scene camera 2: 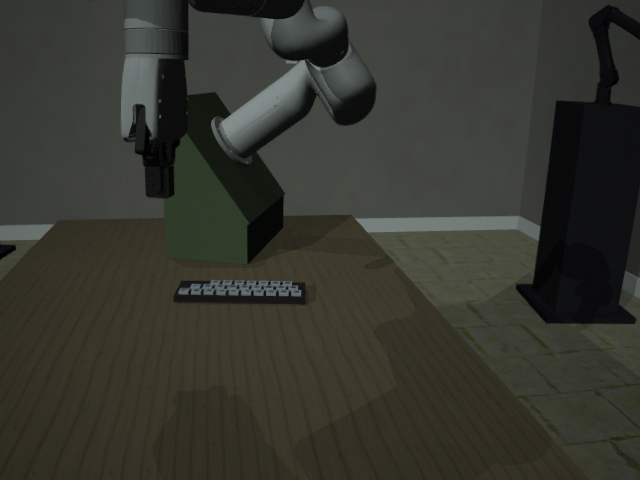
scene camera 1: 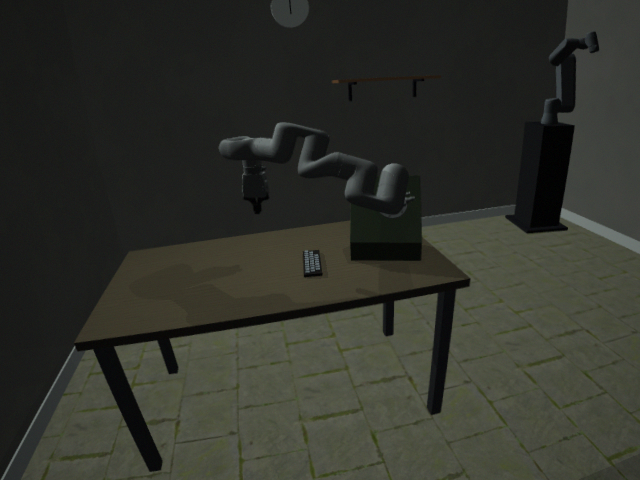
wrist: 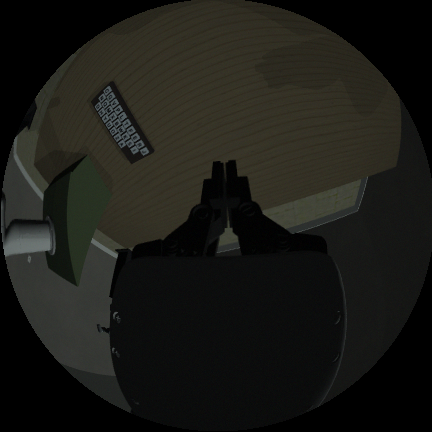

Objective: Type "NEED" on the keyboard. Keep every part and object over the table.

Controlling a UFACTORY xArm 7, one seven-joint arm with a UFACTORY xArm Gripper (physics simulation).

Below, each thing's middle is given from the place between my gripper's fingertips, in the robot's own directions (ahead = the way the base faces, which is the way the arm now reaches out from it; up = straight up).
Labels:
Now: hand 21 cm past the dark keyboard (scene camera 2: 215, 291), 21 cm above it and 8 cm to the right of it.

